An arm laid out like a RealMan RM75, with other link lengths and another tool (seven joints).
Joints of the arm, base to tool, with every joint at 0 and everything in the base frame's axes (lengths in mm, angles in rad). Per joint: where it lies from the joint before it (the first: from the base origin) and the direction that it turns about. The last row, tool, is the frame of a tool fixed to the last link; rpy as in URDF.
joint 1: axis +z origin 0 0 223.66
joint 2: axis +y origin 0 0 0
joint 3: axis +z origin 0 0 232.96
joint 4: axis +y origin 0 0 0
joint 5: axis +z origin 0 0 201.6
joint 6: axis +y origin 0 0 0
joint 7: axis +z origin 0 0 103.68
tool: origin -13 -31 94 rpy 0 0.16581 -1.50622
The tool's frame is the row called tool.
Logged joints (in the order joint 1, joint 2, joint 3, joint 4, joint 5, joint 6, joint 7), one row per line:
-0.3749, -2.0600, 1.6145, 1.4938, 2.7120, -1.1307, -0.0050
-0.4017, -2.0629, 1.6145, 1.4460, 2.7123, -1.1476, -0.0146
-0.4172, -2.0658, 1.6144, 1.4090, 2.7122, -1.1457, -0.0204
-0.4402, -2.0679, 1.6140, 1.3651, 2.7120, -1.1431, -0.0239
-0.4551, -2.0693, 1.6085, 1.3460, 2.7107, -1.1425, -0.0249
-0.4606, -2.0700, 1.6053, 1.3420, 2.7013, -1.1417, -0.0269
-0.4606, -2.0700, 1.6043, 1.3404, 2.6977, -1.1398, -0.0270
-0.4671, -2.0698, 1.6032, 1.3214, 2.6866, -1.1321, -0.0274
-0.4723, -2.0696, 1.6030, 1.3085, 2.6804, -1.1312, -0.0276
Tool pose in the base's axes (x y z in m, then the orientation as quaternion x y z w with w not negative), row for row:
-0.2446, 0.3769, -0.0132, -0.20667, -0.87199, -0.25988, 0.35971
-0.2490, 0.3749, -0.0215, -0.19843, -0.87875, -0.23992, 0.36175
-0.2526, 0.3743, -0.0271, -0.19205, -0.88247, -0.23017, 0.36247
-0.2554, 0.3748, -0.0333, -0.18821, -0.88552, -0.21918, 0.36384
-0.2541, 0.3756, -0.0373, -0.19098, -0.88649, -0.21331, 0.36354
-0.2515, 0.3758, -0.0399, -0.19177, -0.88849, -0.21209, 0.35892
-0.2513, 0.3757, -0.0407, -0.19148, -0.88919, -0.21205, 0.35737
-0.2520, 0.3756, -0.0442, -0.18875, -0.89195, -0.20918, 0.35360
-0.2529, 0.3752, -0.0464, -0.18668, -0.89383, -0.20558, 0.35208
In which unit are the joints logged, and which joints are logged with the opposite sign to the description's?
The joints are logged in radians. Opposite sign: joint 3, joint 4.
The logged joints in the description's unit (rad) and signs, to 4 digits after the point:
-0.3749, -2.0600, -1.6145, -1.4938, 2.7120, -1.1307, -0.0050
-0.4017, -2.0629, -1.6145, -1.4460, 2.7123, -1.1476, -0.0146
-0.4172, -2.0658, -1.6144, -1.4090, 2.7122, -1.1457, -0.0204
-0.4402, -2.0679, -1.6140, -1.3651, 2.7120, -1.1431, -0.0239
-0.4551, -2.0693, -1.6085, -1.3460, 2.7107, -1.1425, -0.0249
-0.4606, -2.0700, -1.6053, -1.3420, 2.7013, -1.1417, -0.0269
-0.4606, -2.0700, -1.6043, -1.3404, 2.6977, -1.1398, -0.0270
-0.4671, -2.0698, -1.6032, -1.3214, 2.6866, -1.1321, -0.0274
-0.4723, -2.0696, -1.6030, -1.3085, 2.6804, -1.1312, -0.0276

